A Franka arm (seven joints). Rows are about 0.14 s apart.
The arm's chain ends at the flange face. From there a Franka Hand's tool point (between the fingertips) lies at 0.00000 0.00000 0.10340 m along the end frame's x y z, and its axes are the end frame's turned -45 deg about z.
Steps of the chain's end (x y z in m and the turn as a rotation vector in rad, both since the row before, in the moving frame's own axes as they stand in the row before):
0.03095, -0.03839, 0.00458, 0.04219, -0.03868, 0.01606
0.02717, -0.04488, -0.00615, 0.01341, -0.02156, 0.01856
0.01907, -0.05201, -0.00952, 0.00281, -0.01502, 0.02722
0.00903, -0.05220, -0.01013, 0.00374, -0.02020, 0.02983
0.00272, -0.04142, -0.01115, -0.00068, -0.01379, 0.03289
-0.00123, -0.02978, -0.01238, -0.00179, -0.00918, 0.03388
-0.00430, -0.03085, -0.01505, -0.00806, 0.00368, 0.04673
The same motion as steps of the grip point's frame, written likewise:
0.04933, -0.01117, 0.00441, 0.05718, 0.00248, 0.01606
0.05037, -0.01508, -0.00618, 0.02473, -0.00576, 0.01856
0.04939, -0.02461, -0.00953, 0.01261, -0.00863, 0.02722
0.04212, -0.03229, -0.01015, 0.01693, -0.01164, 0.02983
0.03017, -0.02834, -0.01116, 0.00927, -0.01023, 0.03289
0.01940, -0.02248, -0.01238, 0.00523, -0.00776, 0.03388
0.01843, -0.02400, -0.01505, -0.00830, -0.00310, 0.04673

